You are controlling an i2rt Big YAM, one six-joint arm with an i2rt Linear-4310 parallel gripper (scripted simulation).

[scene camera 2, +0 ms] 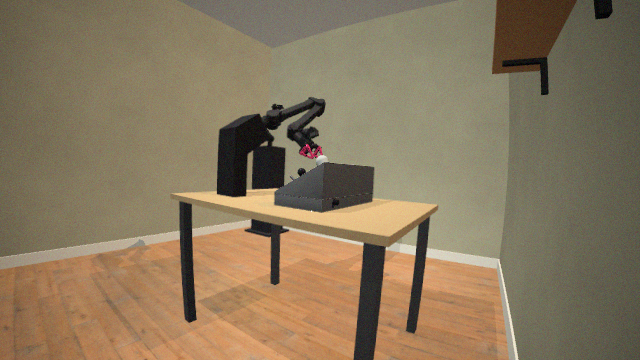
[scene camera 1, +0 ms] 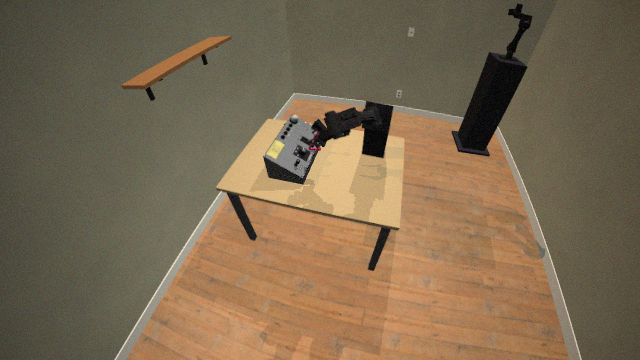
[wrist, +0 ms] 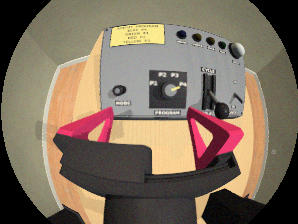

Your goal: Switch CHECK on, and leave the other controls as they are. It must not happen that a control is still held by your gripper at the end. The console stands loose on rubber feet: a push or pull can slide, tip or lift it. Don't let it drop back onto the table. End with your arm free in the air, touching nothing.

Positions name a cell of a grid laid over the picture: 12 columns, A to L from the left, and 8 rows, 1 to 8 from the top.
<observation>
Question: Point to a grey console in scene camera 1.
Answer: At F4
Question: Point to a grey console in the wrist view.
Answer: F3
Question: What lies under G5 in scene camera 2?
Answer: A grey console.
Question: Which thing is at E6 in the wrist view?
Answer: The gripper.
</observation>
